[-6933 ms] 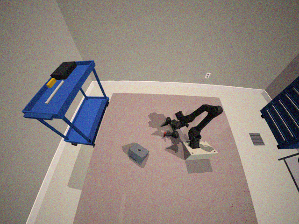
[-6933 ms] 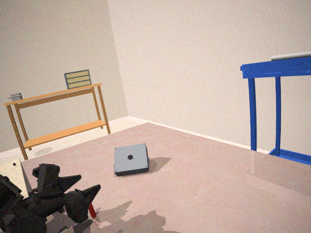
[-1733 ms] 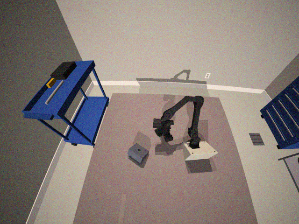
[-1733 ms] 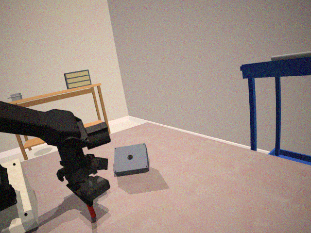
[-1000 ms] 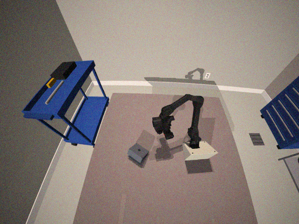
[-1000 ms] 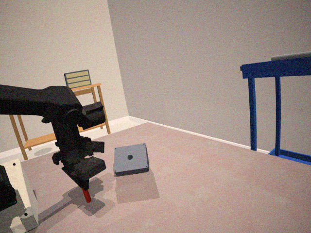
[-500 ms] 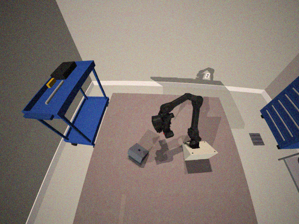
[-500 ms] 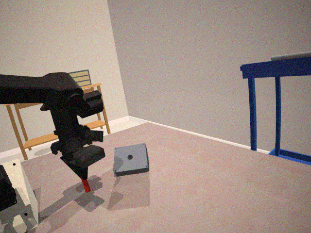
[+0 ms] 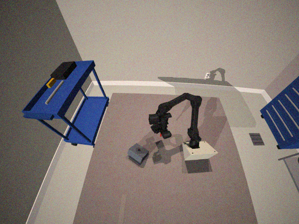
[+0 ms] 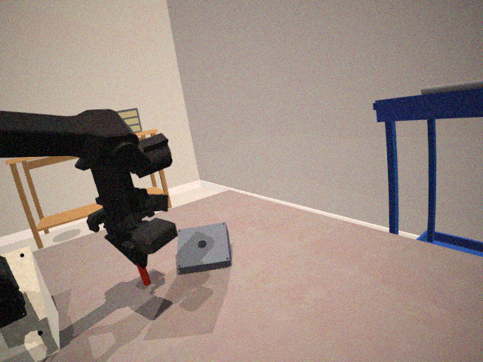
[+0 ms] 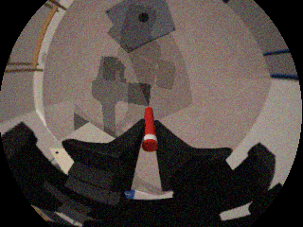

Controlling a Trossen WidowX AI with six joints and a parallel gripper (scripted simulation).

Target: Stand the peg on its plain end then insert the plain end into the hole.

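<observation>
Right now the sloped grey panel is 19 cm ahead of my gripper tip, 12 cm to the left of it and 9 cm below it. From my gripper tip the other things lie so: red peg: 2 cm above.
</observation>
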